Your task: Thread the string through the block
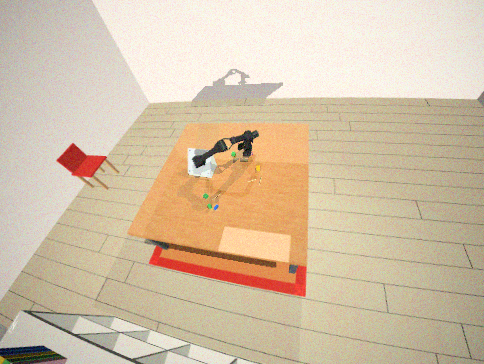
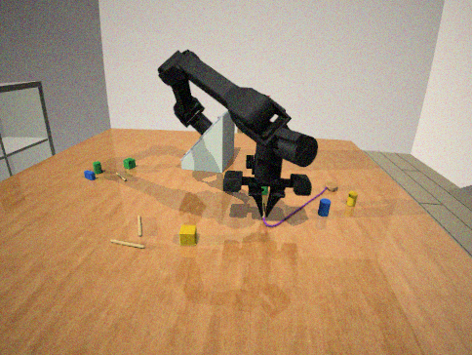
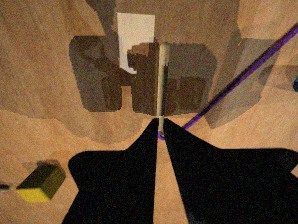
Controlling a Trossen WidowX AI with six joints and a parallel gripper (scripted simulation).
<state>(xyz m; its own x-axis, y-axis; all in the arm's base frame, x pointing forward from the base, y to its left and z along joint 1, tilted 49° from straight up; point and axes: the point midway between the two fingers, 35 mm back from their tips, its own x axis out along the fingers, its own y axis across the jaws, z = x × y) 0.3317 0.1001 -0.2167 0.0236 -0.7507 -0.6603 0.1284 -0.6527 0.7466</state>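
The green block lies 14 cm behind my gripper tip and 2 cm to the right of it. From my gripper tip the other things lie so: yellow cylinder: 13 cm behind, 23 cm to the left; then blue cylinder: 6 cm behind, 14 cm to the left, 1 cm above; then yellow cube: 11 cm ahead, 14 cm to the right.
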